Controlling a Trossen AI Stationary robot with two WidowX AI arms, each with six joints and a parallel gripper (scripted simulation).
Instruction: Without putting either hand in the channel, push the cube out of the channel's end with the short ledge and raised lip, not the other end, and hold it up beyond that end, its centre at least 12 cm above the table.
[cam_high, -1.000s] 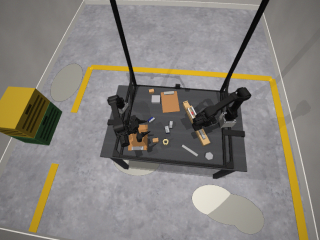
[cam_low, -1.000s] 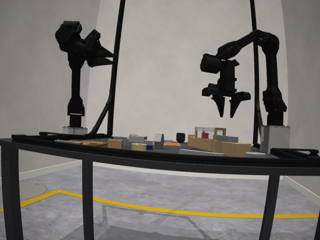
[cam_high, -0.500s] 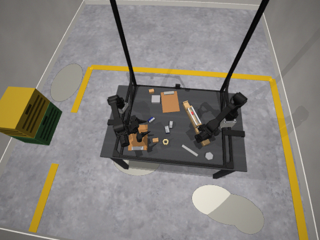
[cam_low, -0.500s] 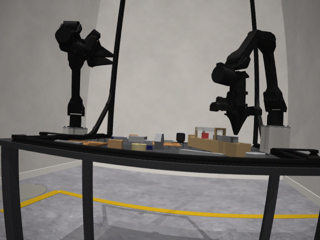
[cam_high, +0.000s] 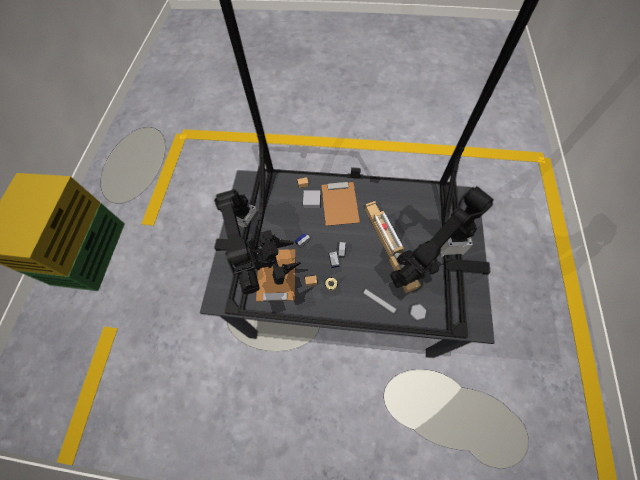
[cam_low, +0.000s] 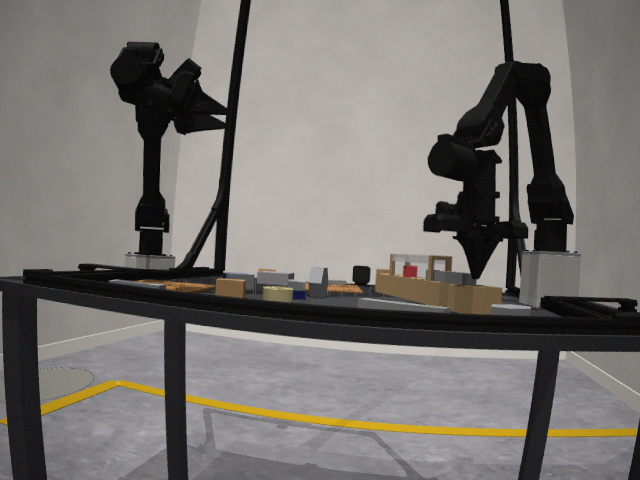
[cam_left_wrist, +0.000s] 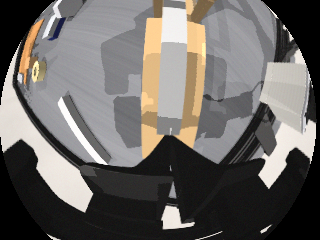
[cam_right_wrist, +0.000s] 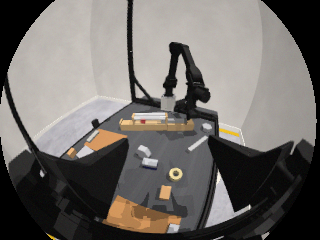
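My left hand is 19 cm past the wooden bridge, 11 cm to the left of it and 3 cm above it.
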